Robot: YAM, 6 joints.
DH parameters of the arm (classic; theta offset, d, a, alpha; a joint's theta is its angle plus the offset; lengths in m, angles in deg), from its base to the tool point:
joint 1: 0 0.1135 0.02 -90
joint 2: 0 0 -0.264 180
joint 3: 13.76 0 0.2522 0
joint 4: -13.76 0 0.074 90
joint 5: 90 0 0 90
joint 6: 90 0.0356 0 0
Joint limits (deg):
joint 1: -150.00..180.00
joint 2: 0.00..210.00
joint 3: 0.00..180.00
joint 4: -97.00..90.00
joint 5: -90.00..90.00
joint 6: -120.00..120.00
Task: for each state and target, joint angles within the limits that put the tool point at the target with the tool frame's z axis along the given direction. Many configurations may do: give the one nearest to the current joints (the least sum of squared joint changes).
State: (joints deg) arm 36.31 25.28 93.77 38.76 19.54 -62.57
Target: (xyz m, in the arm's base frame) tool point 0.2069 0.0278 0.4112 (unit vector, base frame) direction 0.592 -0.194 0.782
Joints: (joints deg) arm 10.58 61.88 42.74 74.20 17.42 -62.57
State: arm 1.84 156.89 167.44 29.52 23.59 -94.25
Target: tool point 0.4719 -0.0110 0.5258 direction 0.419 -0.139 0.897
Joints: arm -0.76 148.98 179.89 33.96 7.67 -94.25
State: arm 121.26 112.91 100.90 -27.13 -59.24 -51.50
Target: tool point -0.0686 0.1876 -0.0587 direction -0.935 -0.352 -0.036
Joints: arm 100.00 158.84 57.27 -67.38 -79.18 -51.50
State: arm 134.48 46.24 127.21 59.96 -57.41 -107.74
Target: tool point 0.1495 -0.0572 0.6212 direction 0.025 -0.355 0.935
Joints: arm 163.31 35.62 100.58 32.71 -19.43 -107.74
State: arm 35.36 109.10 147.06 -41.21 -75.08 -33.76
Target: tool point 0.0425 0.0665 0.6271 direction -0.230 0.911 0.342
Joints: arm 33.90 59.61 106.32 0.44 -62.19 -33.76
